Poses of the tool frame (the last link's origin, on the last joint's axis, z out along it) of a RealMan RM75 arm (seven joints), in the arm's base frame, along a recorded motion.
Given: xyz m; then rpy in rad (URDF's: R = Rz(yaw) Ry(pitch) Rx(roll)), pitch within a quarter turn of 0, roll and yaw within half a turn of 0.
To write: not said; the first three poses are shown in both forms.
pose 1, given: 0.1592 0.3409 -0.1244 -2.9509 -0.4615 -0.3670
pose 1, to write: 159.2 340.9 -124.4 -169.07 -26.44 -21.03
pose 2, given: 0.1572 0.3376 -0.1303 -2.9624 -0.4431 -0.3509
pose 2, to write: 157.2 337.6 -130.3 -169.73 -25.39 -20.11
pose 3, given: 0.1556 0.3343 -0.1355 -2.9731 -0.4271 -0.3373
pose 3, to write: 155.6 334.3 -135.5 -170.35 -24.47 -19.33
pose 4, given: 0.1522 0.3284 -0.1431 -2.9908 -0.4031 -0.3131
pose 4, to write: 152.2 328.4 -143.1 -171.36 -23.10 -17.94
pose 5, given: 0.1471 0.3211 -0.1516 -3.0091 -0.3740 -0.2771
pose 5, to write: 147.1 321.1 -151.6 -172.41 -21.43 -15.88
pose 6, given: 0.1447 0.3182 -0.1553 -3.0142 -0.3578 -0.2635
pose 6, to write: 144.7 318.2 -155.3 -172.70 -20.50 -15.10
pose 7, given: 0.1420 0.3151 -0.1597 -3.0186 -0.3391 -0.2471
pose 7, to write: 142.0 315.1 -159.7 -172.95 -19.43 -14.16
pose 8, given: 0.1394 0.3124 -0.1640 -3.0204 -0.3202 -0.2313
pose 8, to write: 139.4 312.4 -164.0 -173.06 -18.35 -13.25
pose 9, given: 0.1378 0.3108 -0.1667 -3.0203 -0.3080 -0.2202
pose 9, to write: 137.8 310.8 -166.7 -173.05 -17.65 -12.62
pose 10, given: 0.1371 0.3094 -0.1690 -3.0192 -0.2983 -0.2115
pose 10, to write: 137.1 309.4 -169.0 -172.99 -17.09 -12.12
